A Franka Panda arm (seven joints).
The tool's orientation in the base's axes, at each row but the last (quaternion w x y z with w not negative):
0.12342, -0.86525, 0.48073, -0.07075
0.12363, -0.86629, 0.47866, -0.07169
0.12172, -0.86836, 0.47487, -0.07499
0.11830, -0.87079, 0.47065, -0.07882
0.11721, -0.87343, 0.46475, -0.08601
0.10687, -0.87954, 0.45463, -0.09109
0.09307, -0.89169, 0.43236, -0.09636
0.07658, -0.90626, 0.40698, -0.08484
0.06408, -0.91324, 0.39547, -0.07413
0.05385, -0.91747, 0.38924, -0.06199
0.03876, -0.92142, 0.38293, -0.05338
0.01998, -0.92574, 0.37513, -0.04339
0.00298, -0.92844, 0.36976, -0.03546
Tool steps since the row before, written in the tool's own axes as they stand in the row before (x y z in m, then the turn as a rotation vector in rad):
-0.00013, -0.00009, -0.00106, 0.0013, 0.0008, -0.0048
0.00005, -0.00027, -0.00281, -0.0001, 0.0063, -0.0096
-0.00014, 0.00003, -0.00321, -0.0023, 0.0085, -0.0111
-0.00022, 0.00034, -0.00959, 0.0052, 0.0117, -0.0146
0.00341, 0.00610, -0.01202, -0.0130, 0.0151, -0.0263
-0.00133, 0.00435, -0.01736, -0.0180, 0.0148, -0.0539
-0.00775, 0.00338, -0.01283, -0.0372, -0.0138, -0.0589
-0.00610, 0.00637, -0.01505, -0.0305, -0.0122, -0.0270
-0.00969, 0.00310, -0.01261, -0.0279, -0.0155, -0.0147
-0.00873, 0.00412, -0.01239, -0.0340, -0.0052, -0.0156
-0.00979, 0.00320, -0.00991, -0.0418, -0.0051, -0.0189
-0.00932, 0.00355, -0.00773, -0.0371, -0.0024, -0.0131
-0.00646, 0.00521, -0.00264, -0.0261, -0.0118, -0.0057
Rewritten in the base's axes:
-0.00025, 0.00000, 0.00104, -0.0011, -0.0022, 0.0044
-0.00044, -0.00031, 0.00277, -0.0075, -0.0045, 0.0074
-0.00089, -0.00035, 0.00307, -0.0108, -0.0040, 0.0082
-0.00278, -0.00126, 0.00910, -0.0102, -0.0125, 0.0109
-0.00606, -0.00763, 0.00992, -0.0260, -0.0006, 0.0204
-0.00862, -0.00319, 0.01541, -0.0357, 0.0007, 0.0466
-0.01049, 0.00300, 0.01082, -0.0271, 0.0329, 0.0568
-0.01186, -0.00066, 0.01277, -0.0170, 0.0290, 0.0260
-0.01111, 0.00425, 0.01100, -0.0106, 0.0301, 0.0148
-0.01086, 0.00282, 0.01099, -0.0222, 0.0273, 0.0137
-0.01038, 0.00439, 0.00879, -0.0281, 0.0327, 0.0164
-0.00986, 0.00391, 0.00684, -0.0261, 0.0275, 0.0108
-0.00843, 0.00071, 0.00206, -0.0112, 0.0266, 0.0044

